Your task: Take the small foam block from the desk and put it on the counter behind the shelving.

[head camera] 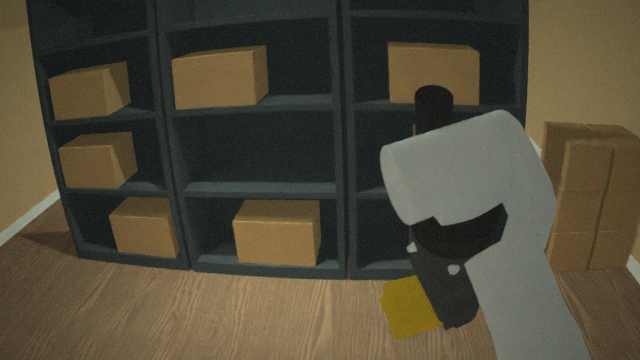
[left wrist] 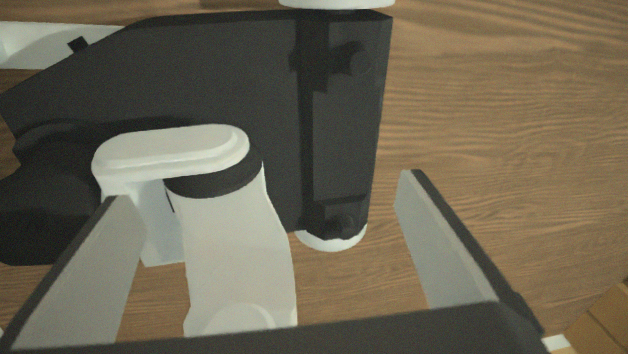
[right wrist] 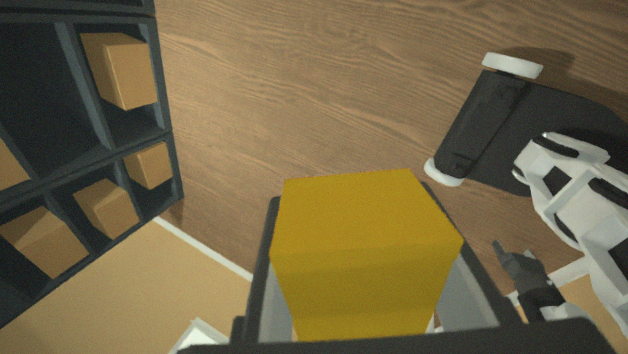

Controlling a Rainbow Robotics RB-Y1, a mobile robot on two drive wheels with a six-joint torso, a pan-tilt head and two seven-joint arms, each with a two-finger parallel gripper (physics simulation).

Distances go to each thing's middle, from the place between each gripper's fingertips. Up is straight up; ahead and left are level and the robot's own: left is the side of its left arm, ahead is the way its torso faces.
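You can picture the yellow foam block (head camera: 408,310) with my right gripper 2 cm past it, 3 cm to the right of it and 2 cm below it. Going by its middle, the block is nearer to my right gripper than to my left hand.
From my left hand, the yellow foam block is 400 mm to the right, 520 mm ahead and 580 mm above.
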